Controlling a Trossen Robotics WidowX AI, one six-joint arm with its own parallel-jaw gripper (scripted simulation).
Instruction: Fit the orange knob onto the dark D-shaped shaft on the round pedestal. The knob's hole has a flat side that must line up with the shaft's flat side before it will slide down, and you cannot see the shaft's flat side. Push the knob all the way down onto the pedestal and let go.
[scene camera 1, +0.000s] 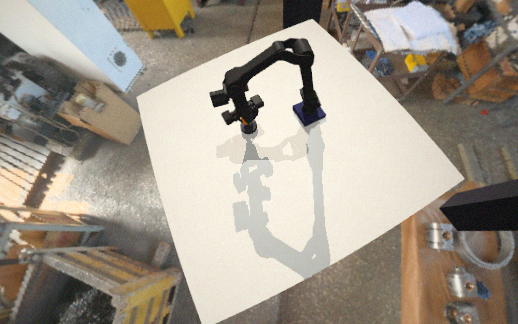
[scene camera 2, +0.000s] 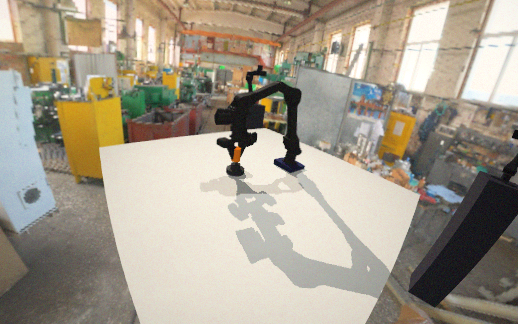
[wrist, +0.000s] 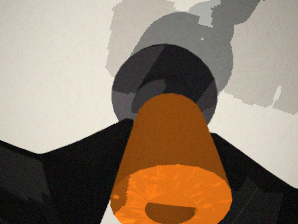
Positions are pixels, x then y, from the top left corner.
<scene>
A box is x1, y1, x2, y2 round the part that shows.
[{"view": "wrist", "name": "my gripper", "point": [170, 133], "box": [0, 119, 297, 223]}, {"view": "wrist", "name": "orange knob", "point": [170, 162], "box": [110, 93, 232, 223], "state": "held by my gripper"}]
</scene>
